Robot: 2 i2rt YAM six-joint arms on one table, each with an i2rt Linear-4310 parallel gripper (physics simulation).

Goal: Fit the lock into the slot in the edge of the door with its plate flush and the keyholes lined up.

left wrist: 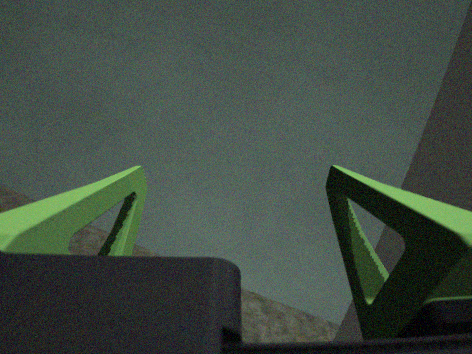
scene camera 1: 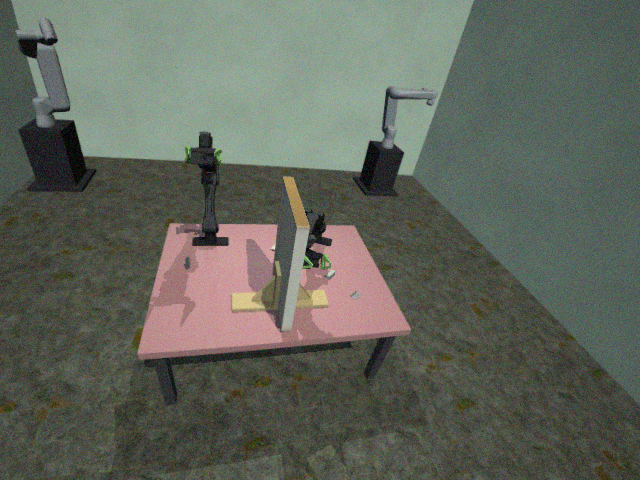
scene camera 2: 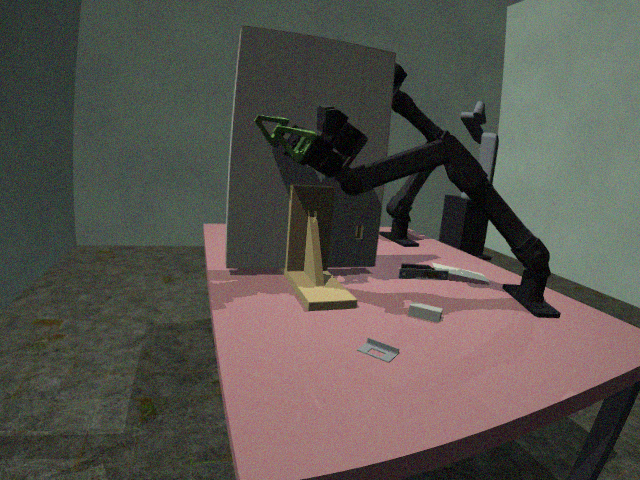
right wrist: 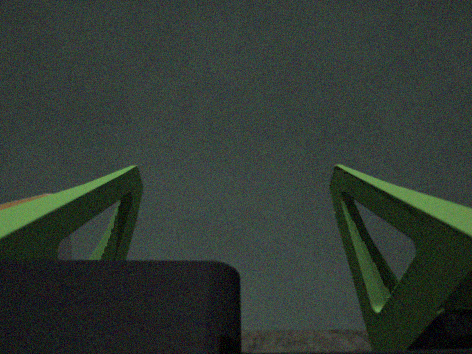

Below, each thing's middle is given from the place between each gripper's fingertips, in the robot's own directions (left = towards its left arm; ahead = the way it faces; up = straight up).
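The grey door (scene camera 1: pixel 293 228) is what I measure my right hand from: my right hand is 36 cm above the grey door, 34 cm to the right of it and 20 cm short of it. The wooden stand (scene camera 2: pixel 310 207) is 55 cm below my right hand, 34 cm to the left of it and 20 cm ahead of it. Going by their middles, the grey door is the nearest to my right hand of the things named here.
My left hand is 140 mm past the grey door, 50 mm above it and 110 mm to the left of it. The wooden stand is 140 mm behind my left hand, 110 mm to the right of it and 250 mm below it.
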